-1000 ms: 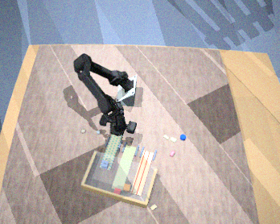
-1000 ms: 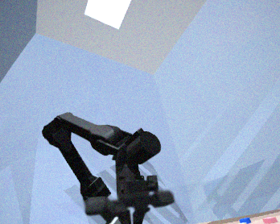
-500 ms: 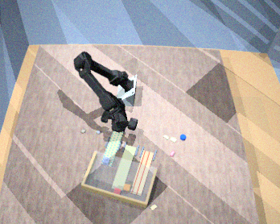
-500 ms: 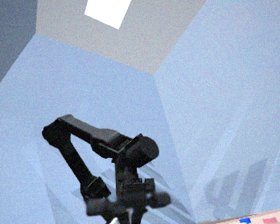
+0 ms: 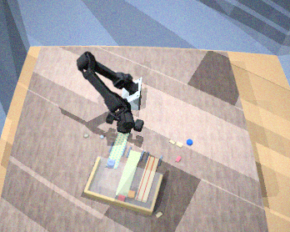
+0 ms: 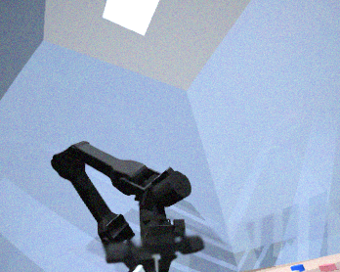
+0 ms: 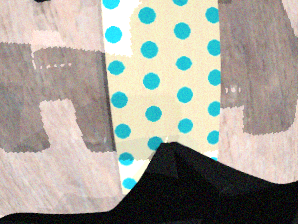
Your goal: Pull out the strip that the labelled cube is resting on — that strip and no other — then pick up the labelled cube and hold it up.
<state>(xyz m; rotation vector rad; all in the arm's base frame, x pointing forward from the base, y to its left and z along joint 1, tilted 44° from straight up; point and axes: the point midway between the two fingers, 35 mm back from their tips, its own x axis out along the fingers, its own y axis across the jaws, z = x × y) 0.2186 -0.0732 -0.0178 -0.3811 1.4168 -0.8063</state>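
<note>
My gripper tip is 9 cm short of the dotted strip and 3 cm to the left of it. From my gripper tip the other things lie so: grey piece 4 cm ahead, 20 cm to the right; then red bit 16 cm ahead, 28 cm to the left; then white block 20 cm ahead, 6 cm to the right, 1 cm above.
</note>
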